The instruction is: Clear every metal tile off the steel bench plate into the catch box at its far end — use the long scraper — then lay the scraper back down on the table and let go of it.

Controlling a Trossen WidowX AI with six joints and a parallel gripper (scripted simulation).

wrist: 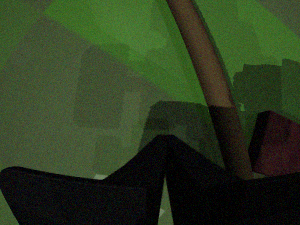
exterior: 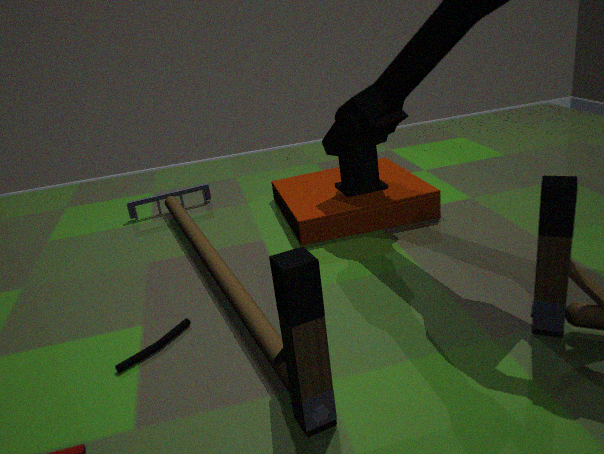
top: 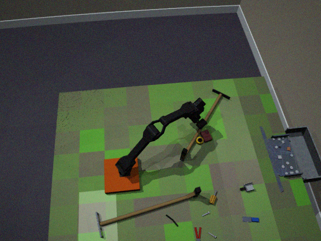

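Right now the long scraper is 50 mm ahead of my gripper tip and 20 mm to the right of it. The rest, counted from my gripper tip: orange piece (580 mm ahead, 270 mm to the right, 60 mm below); yellow ring (10 mm ahead, 140 mm to the right, 50 mm below); red block (50 mm ahead, 110 mm to the right, 50 mm below).
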